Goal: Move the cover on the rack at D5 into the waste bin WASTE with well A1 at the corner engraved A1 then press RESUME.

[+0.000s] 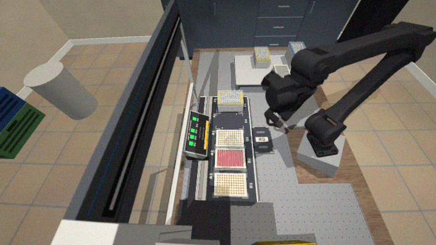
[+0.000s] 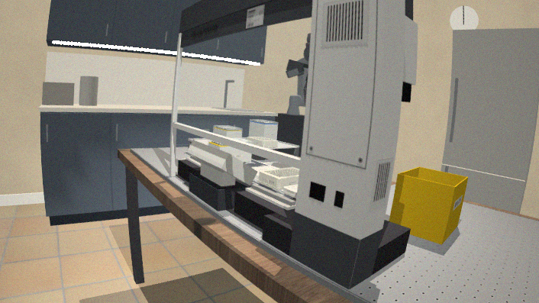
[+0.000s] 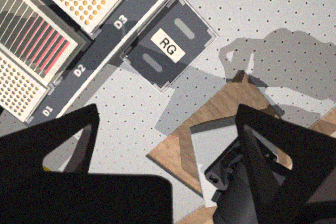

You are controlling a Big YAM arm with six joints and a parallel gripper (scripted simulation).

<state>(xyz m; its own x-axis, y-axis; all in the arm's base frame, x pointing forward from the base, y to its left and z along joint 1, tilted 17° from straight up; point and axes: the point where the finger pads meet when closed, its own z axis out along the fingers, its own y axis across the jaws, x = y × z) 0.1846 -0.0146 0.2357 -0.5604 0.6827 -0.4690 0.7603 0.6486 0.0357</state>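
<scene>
My hand is 140 mm short of the clear cover, 210 mm to the left of it and 130 mm above it. Round my hand: spare nest RG 10 mm ahead, 20 mm to the right, 250 mm below; then green resume key 110 mm behind, 420 mm to the left, 170 mm below; then tip rack 150 mm ahead, 210 mm to the right, 150 mm below.
</scene>
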